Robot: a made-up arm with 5 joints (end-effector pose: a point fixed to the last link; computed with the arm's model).
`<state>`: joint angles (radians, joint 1 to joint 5).
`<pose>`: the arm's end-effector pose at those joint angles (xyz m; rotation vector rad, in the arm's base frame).
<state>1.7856 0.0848 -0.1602 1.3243 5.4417</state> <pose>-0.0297 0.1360 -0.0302 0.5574 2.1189 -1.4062</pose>
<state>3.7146 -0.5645 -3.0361 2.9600 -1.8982</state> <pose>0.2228 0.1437 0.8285 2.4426 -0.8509 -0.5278</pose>
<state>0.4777 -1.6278 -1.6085 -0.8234 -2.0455</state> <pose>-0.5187 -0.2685 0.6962 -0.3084 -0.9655 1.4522</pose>
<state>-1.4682 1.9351 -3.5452 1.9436 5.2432</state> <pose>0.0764 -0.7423 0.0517 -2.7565 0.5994 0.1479</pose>
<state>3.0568 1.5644 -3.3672 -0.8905 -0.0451</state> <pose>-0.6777 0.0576 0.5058 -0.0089 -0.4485 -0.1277</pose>
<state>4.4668 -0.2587 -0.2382 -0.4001 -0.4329</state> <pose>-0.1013 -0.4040 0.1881 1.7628 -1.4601 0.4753</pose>
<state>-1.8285 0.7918 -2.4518 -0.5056 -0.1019</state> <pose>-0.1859 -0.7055 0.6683 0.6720 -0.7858 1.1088</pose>
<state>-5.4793 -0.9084 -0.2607 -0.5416 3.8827</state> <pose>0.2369 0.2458 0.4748 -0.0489 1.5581 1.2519</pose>
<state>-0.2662 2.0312 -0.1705 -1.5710 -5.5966</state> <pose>-0.1529 0.0417 -0.0567 2.7108 -1.3989 -0.4352</pose>
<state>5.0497 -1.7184 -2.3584 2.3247 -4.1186</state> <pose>-0.2088 0.5954 0.5255 0.2126 1.6487 -1.7825</pose>
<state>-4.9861 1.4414 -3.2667 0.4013 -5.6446</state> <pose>0.2245 0.7998 0.4860 -1.7043 -0.5823 -0.8814</pose>
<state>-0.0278 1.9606 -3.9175 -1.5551 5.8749</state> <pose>0.5105 -0.0142 0.3892 -0.5021 -0.0967 2.6645</pose>
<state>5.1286 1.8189 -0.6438 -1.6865 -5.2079</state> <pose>0.0141 -0.0320 -0.2195 1.3296 -2.7118 0.7889</pose>
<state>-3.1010 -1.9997 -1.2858 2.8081 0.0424</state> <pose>0.3333 0.0135 0.5204 -0.0024 -2.6645 0.0269</pose>
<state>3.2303 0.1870 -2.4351 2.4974 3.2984</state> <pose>-0.4500 -0.0400 0.7404 -3.0856 0.1051 -0.3839</pose>
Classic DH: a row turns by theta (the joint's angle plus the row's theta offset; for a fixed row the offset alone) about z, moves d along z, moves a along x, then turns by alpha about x. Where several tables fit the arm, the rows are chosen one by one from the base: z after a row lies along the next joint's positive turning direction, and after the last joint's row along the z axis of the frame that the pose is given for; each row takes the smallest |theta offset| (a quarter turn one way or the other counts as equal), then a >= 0, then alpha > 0; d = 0 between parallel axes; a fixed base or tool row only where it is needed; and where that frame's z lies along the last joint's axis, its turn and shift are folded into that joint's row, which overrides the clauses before.
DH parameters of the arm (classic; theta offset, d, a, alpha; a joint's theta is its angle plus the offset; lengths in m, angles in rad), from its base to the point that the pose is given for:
joint 1: 0 0.226 0 -1.5708
joint 2: -1.3836 0 0.3063 0
joint 3: -0.4087 0 -0.4551 0
joint 4: -1.3493 0 -0.086 1.5708
joint 5: 3.1416 0.109 0 0

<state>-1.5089 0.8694 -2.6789 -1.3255 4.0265</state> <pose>0.0364 -0.5880 0.6883 0.0062 0.0024 -0.6240</pose>
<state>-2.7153 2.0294 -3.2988 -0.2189 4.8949</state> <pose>-0.7411 -0.3366 0.0821 1.3433 -1.0501 -0.7264</pose>
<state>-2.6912 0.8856 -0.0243 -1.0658 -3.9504</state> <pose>-0.0934 -0.0452 -0.0820 -2.4971 -1.8191 0.3119</pose>
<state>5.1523 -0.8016 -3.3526 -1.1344 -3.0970</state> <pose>-0.2771 0.5887 0.4951 -1.2280 -1.8431 -0.6213</pose>
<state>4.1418 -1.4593 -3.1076 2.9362 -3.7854</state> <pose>0.3472 0.5410 0.3739 1.3568 1.4600 -2.0828</pose>
